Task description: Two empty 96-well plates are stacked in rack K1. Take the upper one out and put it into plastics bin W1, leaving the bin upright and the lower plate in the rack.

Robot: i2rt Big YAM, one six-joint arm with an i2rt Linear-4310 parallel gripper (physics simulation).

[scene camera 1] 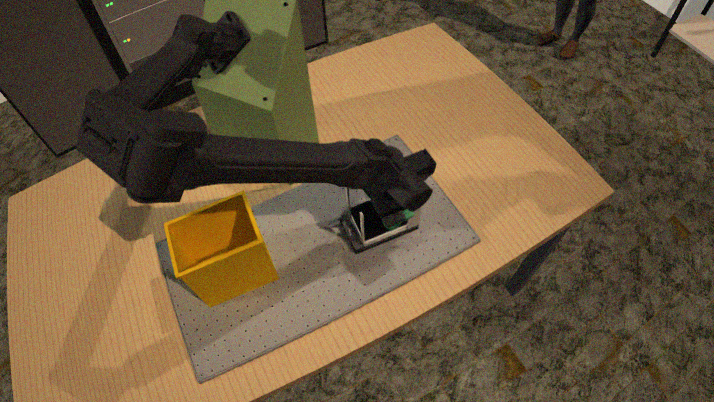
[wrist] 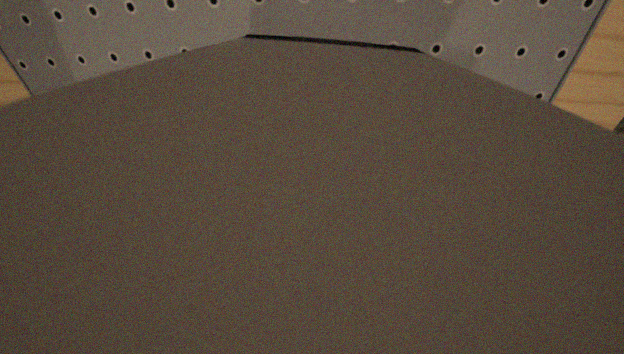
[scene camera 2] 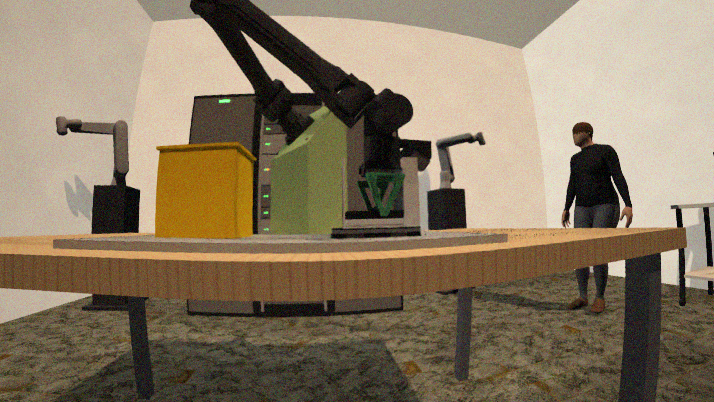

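Observation:
Rack K1, with pale uprights and a dark base, stands upright on the grey board. A black plate shows low inside it. The line between the upper and lower plates cannot be made out. My gripper has green lattice fingers and is open and empty. It points down between the rack's uprights, its tips at about the black plate's top; contact cannot be judged. In scene camera 1 the wrist hides most of the fingers. The yellow bin W1 stands upright and open-topped left of the rack.
The perforated grey board lies on the wooden table. A green angular block stands behind the board. A close grey-brown surface fills most of the wrist view. A person stands beyond the table.

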